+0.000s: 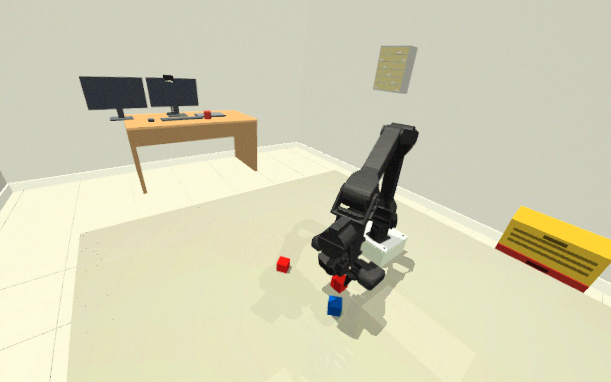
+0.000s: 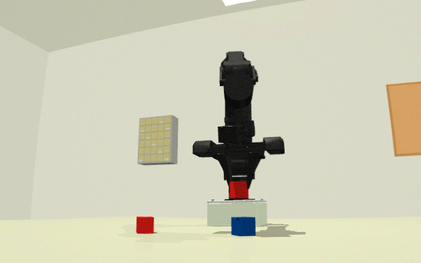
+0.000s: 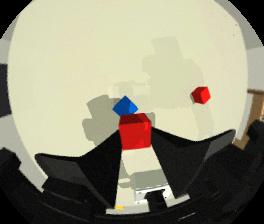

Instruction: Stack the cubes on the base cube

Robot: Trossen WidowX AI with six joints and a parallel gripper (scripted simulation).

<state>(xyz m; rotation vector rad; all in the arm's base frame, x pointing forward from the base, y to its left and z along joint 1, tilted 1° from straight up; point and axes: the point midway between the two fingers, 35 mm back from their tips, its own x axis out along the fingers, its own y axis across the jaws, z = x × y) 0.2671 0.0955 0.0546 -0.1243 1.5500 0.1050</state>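
The blue base cube is 1 cm ahead of my gripper tip, 1 cm to the left of it and 7 cm below it. The rest, counted from my gripper tip: red cube (right at my gripper tip).
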